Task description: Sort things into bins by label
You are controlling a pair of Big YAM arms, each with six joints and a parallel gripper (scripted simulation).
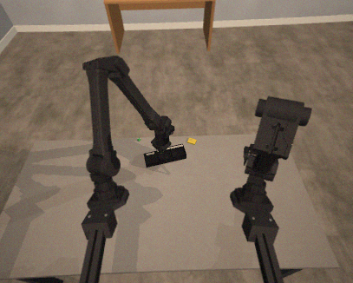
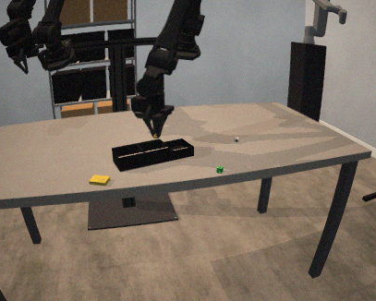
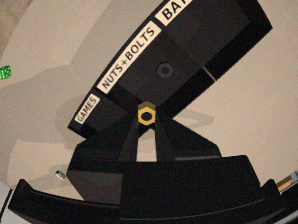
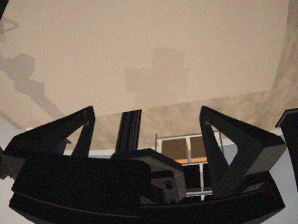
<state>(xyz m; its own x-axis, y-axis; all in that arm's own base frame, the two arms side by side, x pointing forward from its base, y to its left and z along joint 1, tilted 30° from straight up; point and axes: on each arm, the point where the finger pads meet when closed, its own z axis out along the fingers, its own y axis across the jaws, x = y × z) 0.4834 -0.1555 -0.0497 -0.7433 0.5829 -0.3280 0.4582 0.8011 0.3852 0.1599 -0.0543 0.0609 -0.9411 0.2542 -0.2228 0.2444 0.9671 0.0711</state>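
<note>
My left gripper is now 1 cm above the small yellow ring. Round my left hand: small black piece 3 cm to the right, 7 cm below; then green cube 14 cm ahead, 17 cm to the left, 7 cm below; then flat yellow piece 14 cm ahead, 18 cm to the right, 7 cm below.
</note>
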